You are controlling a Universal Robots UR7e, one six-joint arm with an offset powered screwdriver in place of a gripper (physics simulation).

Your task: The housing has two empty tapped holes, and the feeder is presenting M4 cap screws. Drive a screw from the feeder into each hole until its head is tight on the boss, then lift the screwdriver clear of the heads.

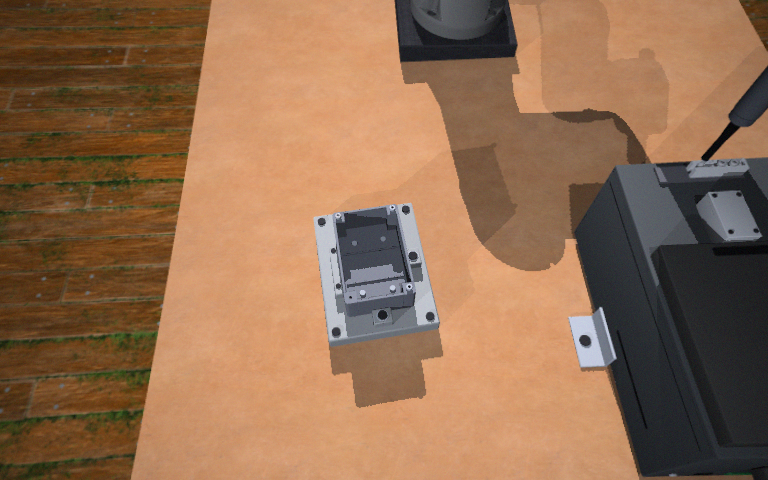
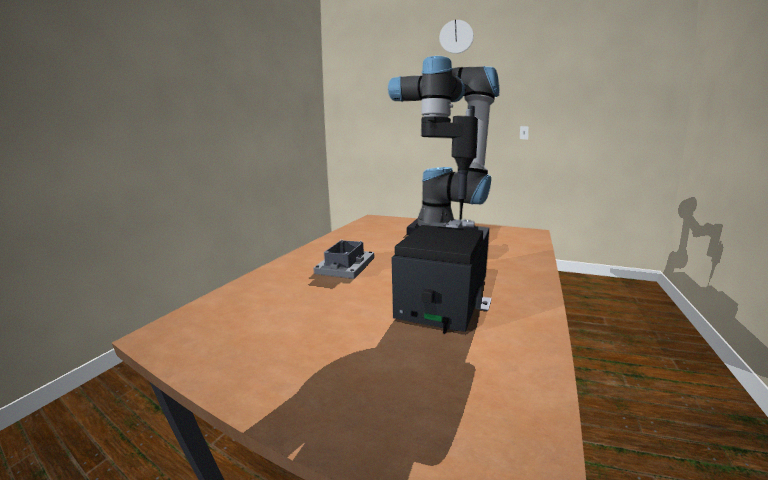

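The grey housing [image 1: 376,303] [image 2: 338,258] is an open-topped box on a light fixture plate [image 1: 325,254] [image 2: 342,273]. Small round holes show at its corners; which are the tapped ones is hard to tell. Two small pale round shapes show on its near ledge. The dark feeder [image 1: 600,243] [image 2: 433,283] stands to the right, with a pale toothed screw rail [image 1: 719,168] at its far end. My screwdriver [image 1: 705,157] [image 2: 461,217] has its thin black bit pointing down at the rail's left part, far from the housing. Whether the bit touches or carries a screw is too small to tell.
A pale block [image 1: 729,215] stands on the feeder beside the rail. A small angle bracket [image 1: 586,353] [image 2: 485,303] is at the feeder's side. The arm's dark base plate [image 1: 458,52] is at the table's far end. The table [image 1: 254,283] [image 2: 271,316] carries everything.
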